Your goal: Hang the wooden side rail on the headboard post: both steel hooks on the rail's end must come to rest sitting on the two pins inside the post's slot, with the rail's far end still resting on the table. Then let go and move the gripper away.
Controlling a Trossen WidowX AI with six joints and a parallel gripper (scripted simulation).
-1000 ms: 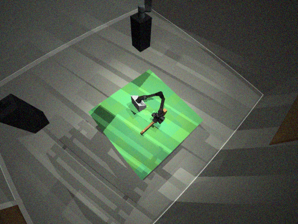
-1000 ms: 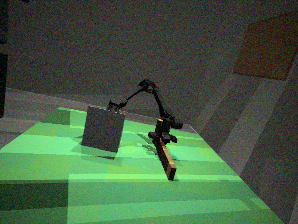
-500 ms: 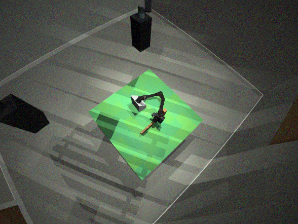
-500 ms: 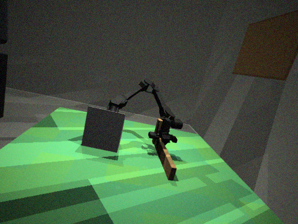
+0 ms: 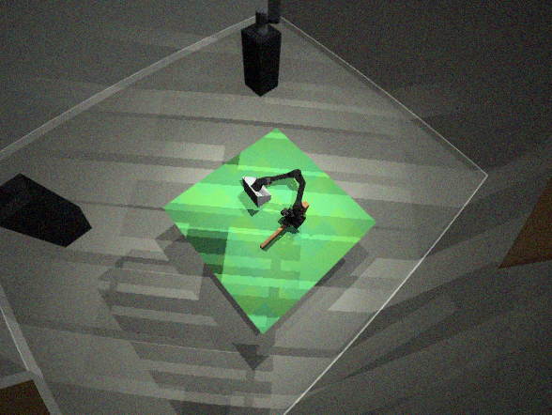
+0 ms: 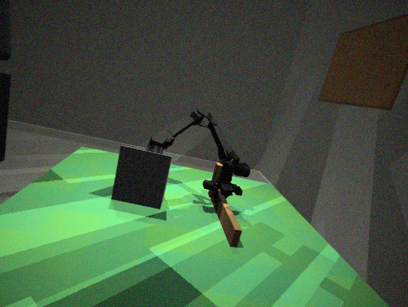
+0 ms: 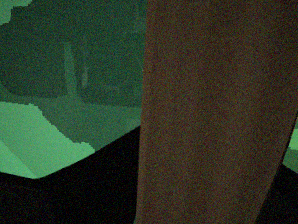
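The headboard post is 140 mm to the left of my gripper tip and 70 mm above it.
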